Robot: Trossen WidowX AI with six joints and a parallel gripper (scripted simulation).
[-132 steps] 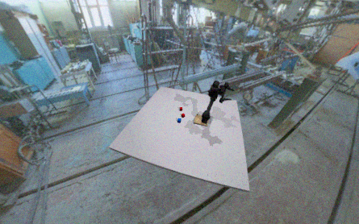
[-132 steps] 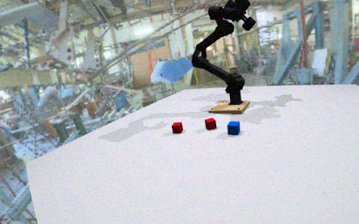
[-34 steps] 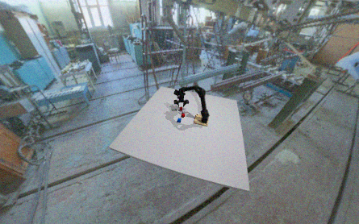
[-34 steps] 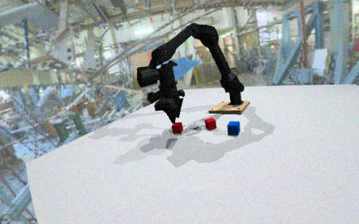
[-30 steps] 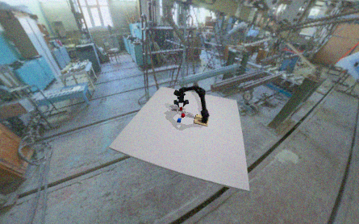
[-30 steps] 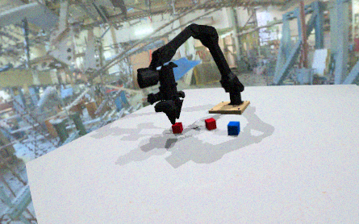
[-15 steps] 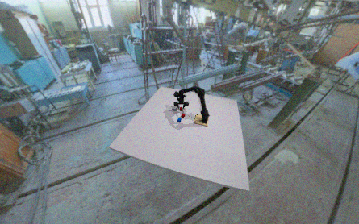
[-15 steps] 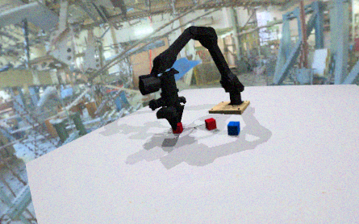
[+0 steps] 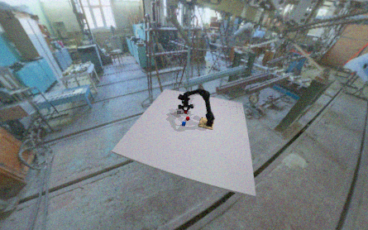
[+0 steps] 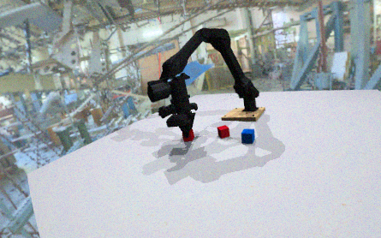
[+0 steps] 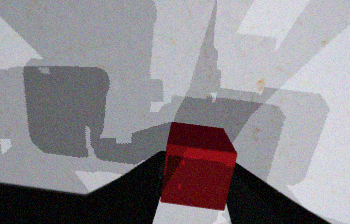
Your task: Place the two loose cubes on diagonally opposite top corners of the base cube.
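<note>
Now: the blue base cube 21 cm to the left of my gripper tip and 6 cm behind it.
</note>
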